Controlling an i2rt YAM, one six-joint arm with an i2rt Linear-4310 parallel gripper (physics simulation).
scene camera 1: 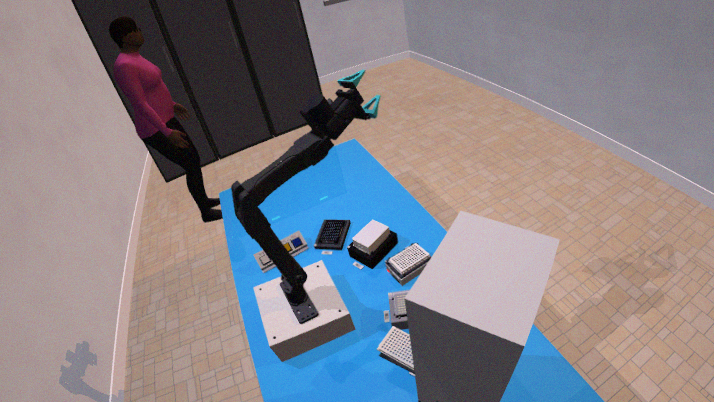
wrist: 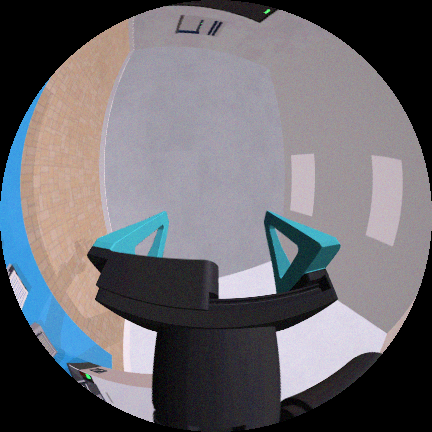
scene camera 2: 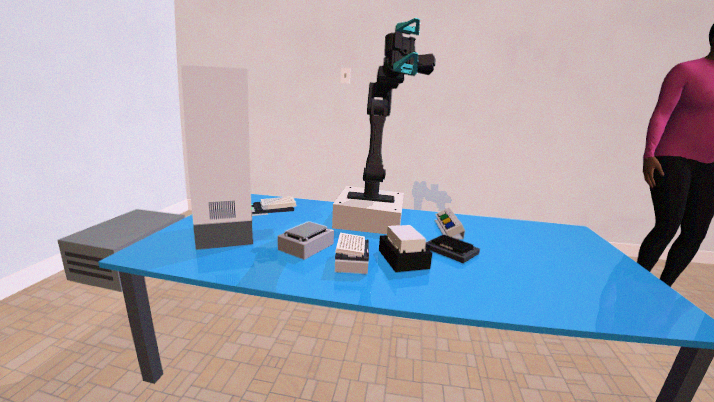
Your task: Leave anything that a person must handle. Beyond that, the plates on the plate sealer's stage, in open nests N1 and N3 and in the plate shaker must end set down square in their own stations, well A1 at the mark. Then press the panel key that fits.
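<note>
My gripper (scene camera 1: 371, 85) (scene camera 2: 414, 44) (wrist: 215, 216) is open and empty, high above the table. A white block-like plate (scene camera 1: 371, 236) (scene camera 2: 406, 238) sits on a black base. A white well plate (scene camera 1: 409, 258) (scene camera 2: 351, 244) looks uneven on its pale station. A grey-topped plate (scene camera 2: 306, 230) sits in a grey station (scene camera 1: 395, 320) (scene camera 2: 305, 249). Another white well plate (scene camera 1: 397, 345) (scene camera 2: 278, 203) lies on a dark base. A black plate or nest (scene camera 1: 332, 234) (scene camera 2: 453, 248) lies near the key panel (scene camera 1: 298, 235) (scene camera 2: 457, 229). The arm partly hides the panel. Station labels and A1 marks are unreadable.
A tall grey cabinet (scene camera 1: 480, 275) (scene camera 2: 217, 150) stands on the blue table (scene camera 1: 360, 175) (scene camera 2: 540, 280) and hides part of two stations in scene camera 1. A person (scene camera 1: 142, 95) (scene camera 2: 687, 110) in pink stands beyond the table's end. The arm's white base (scene camera 1: 305, 300) (scene camera 2: 367, 215) is nearby.
</note>
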